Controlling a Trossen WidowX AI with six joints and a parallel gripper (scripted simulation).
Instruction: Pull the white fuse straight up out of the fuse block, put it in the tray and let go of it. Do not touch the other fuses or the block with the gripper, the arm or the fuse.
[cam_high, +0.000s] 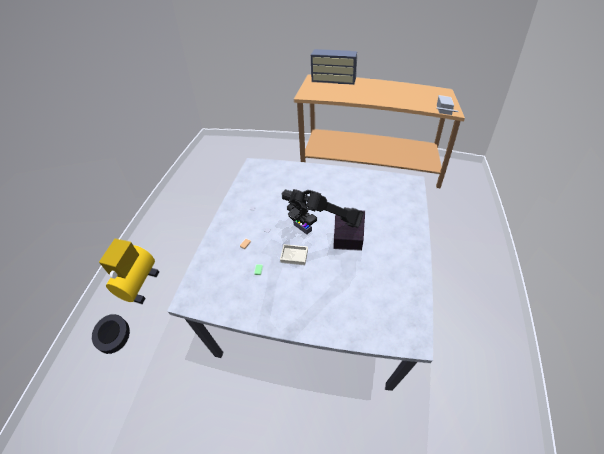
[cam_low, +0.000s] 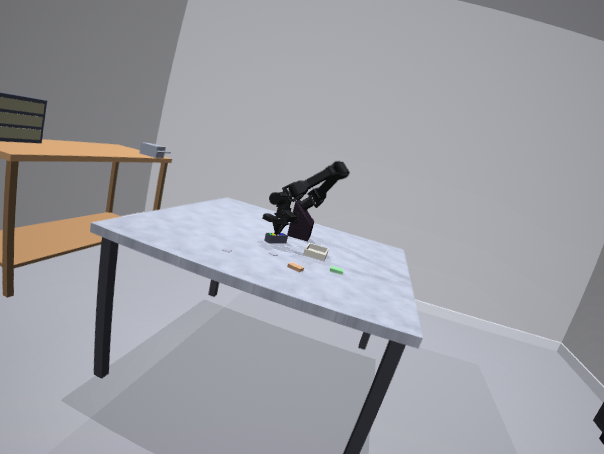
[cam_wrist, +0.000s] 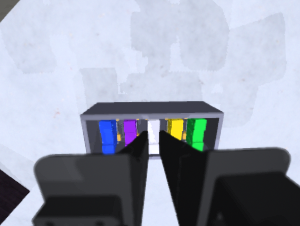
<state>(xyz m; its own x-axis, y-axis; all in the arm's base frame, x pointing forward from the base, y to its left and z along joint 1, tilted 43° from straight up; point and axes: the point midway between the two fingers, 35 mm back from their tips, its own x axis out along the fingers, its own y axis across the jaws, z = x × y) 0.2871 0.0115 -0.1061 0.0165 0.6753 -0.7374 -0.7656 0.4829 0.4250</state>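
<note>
Now: gripper tip 1 cm to the left of the yellow fuse, 1 cm short of it and 1 cm above it. Also, from my gripper tip: purple fuse (1 cm to the left, 1 cm below, 1 cm behind); then green fuse (3 cm ahead, 2 cm to the right, 1 cm below); then white fuse (1 cm below).
</note>
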